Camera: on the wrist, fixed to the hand. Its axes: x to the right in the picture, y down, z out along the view.
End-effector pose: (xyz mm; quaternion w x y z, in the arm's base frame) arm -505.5 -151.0 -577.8 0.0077 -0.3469 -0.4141 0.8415
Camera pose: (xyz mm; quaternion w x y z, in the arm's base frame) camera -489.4 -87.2 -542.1 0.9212 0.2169 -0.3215 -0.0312
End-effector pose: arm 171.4 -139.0 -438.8 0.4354 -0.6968 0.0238 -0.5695
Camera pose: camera 106.0 -115.4 -410.8 0.5180 -0.0843 0.6110 0.5927
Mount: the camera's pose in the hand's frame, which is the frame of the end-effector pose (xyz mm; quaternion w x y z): -13.7 -62.6 -38.8 0.0387 0.0378 0.2073 -0.9768
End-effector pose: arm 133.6 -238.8 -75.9 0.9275 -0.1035 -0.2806 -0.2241
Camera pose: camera 112.2 -301.2 -111.4 0.1209 -0.3516 -0.0718 0.9255
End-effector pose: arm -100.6 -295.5 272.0 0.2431 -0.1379 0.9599 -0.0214
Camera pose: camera -91.5 -352.9 319.3 0.2053 0.9293 0.0480 0.3032
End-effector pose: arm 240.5 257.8 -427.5 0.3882 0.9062 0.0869 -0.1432
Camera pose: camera 218.2 328.2 -440.0 0.1771 0.0055 -0.9636 0.2002
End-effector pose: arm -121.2 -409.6 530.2 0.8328 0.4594 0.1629 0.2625
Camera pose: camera -134.2 -418.8 457.0 0.2375 -0.1643 0.6376 -0.7142
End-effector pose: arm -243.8 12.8 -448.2 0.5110 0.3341 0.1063 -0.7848
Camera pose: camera -278.8 71.0 -479.7 0.7815 -0.0911 -0.4067 0.4643
